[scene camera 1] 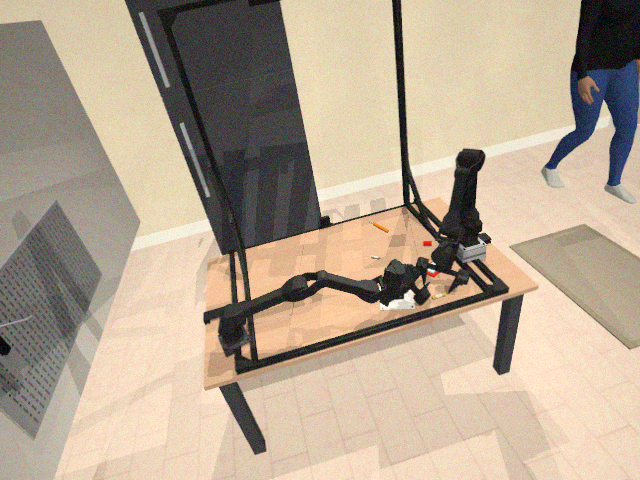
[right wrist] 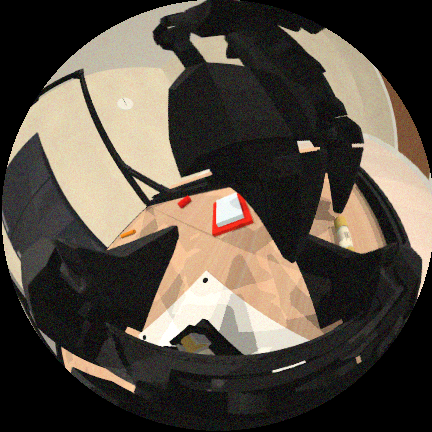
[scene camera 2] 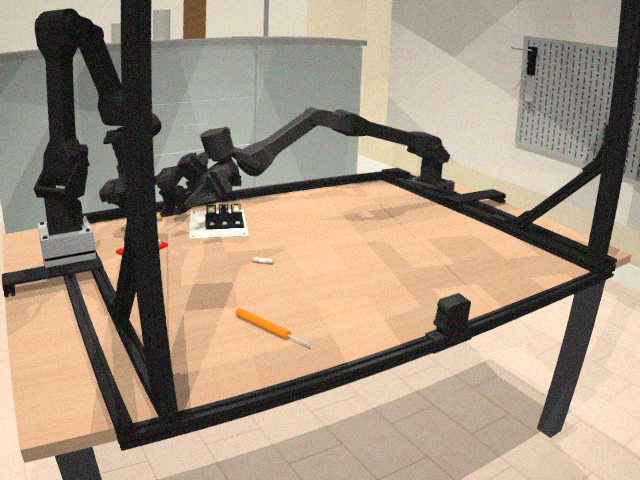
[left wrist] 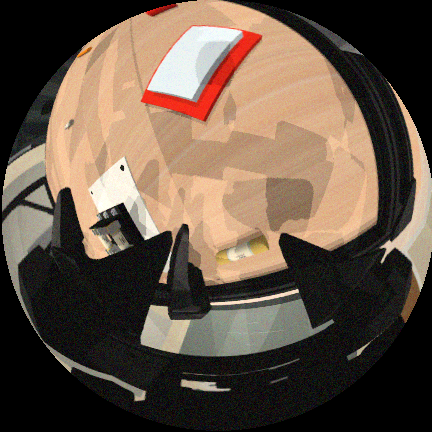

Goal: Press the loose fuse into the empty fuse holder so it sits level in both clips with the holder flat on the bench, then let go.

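Frame: origin at the left arm's base, x back, y right, z up, level; centimetres.
Where they show: left gripper, fingertip midpoint: [scene camera 1: 436, 289] [right wrist: 320, 231] [left wrist: 227, 237]; right gripper, fingertip midpoint: [scene camera 1: 420, 273] [right wrist: 234, 232] [scene camera 2: 172, 210] [left wrist: 117, 207]; left arm's base, link origin: [scene camera 1: 468, 241] [scene camera 2: 64, 227]; right arm's base, link origin: [scene camera 1: 233, 337] [scene camera 2: 430, 180].
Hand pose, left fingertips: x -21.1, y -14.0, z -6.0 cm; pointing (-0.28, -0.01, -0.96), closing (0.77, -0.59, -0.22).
Note:
Things, the pixels of their top centre, and the offset from my left fingertips.
- loose fuse, top centre: [left wrist: 240, 256] [right wrist: 346, 234] [scene camera 1: 438, 294] dx -0.3, dy -2.6, dz -0.3 cm
- red tray with a white block, top centre: [left wrist: 190, 52] [right wrist: 226, 205] [scene camera 2: 141, 243] dx +5.7, dy +12.8, dz -0.3 cm
- small white cylinder, top centre: [scene camera 2: 263, 258] [scene camera 1: 375, 256] dx -13.2, dy +29.3, dz -0.7 cm
- red cylinder, top centre: [right wrist: 182, 198] [scene camera 1: 427, 241] dx +10.4, dy +28.4, dz +0.1 cm
- orange screwdriver, top centre: [scene camera 2: 272, 324] [scene camera 1: 377, 224] dx -3.7, dy +52.0, dz -0.4 cm
The loose fuse [scene camera 1: 438, 296] [left wrist: 242, 251] [right wrist: 343, 234], pale with yellow ends, lies on the bench beside the holder's white plate [scene camera 1: 397, 304] [scene camera 2: 197, 227] [right wrist: 207, 305]. The black fuse holder [scene camera 2: 223, 219] [left wrist: 119, 227] sits on that plate, which lies flat; its clips are partly hidden by the grippers in the wrist views. My left gripper [left wrist: 227, 237] is open and empty, above the bench, with the fuse showing between its fingers in the left wrist view. My right gripper [right wrist: 234, 232] is open and empty above the plate, close beside the left gripper's fingers.
A red tray with a white block [scene camera 2: 163, 245] [left wrist: 195, 65] [right wrist: 230, 212] lies near the left gripper. A small white cylinder [scene camera 1: 375, 257] [scene camera 2: 263, 260], a red cylinder [scene camera 1: 427, 242] [right wrist: 184, 202] and an orange screwdriver [scene camera 1: 381, 227] [scene camera 2: 263, 323] lie farther off. Black frame rails edge the bench.

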